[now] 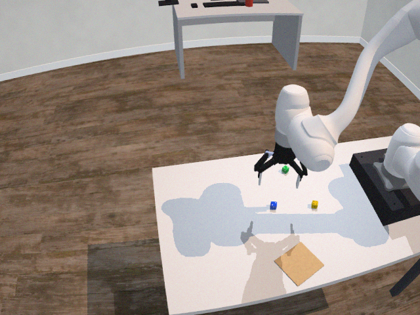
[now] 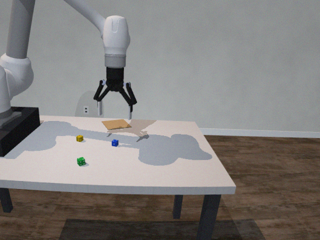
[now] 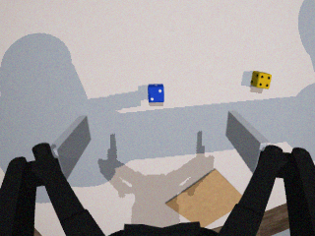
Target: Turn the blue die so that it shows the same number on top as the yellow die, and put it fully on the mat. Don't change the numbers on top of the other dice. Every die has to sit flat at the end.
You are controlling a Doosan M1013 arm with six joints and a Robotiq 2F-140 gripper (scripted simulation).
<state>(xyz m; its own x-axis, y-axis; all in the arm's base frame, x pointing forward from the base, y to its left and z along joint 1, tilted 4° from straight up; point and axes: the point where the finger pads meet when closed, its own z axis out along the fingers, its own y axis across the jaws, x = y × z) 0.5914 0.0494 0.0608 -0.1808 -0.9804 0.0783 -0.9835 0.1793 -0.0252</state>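
The blue die is 14 cm below my hand. Also, from my hand: yellow die: 18 cm behind, 1 cm to the left, 14 cm below; then tan mat: 6 cm behind, 28 cm to the left, 15 cm below; then green die: 9 cm behind, 20 cm to the right, 14 cm below.
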